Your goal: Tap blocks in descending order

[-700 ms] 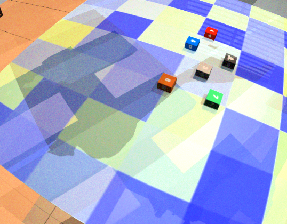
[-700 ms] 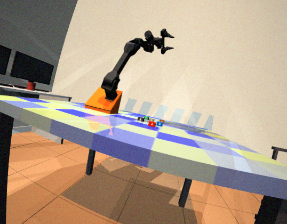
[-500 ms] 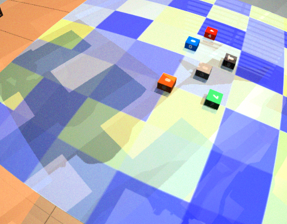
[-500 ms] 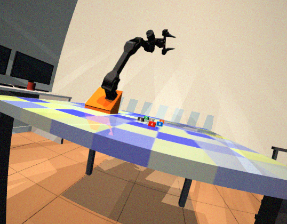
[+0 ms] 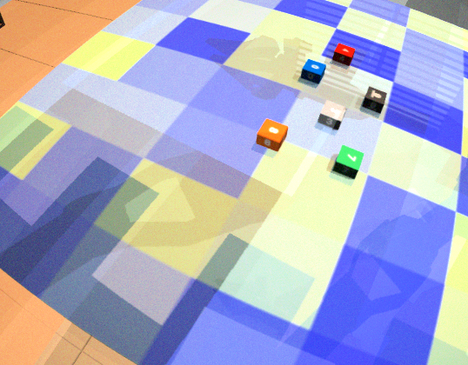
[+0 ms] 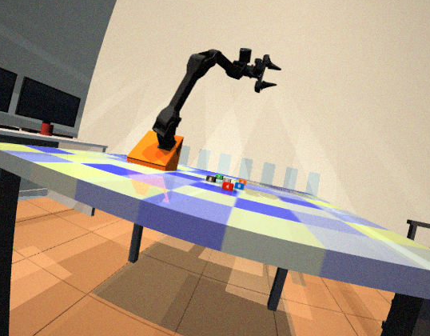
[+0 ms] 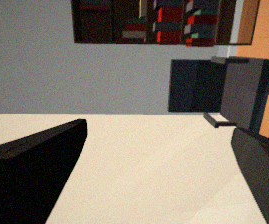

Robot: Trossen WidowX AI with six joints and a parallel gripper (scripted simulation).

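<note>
Now: the dark block 180 mm behind my gripper tip, 200 mm to the right of it and 540 mm below it. The rest, counted from my gripper tip: blue 0 block: 70 mm behind, 210 mm to the right, 540 mm below; green 7 block: 180 mm behind, 60 mm to the right, 540 mm below; orange 8 block: 70 mm behind, 50 mm to the right, 540 mm below.
</note>
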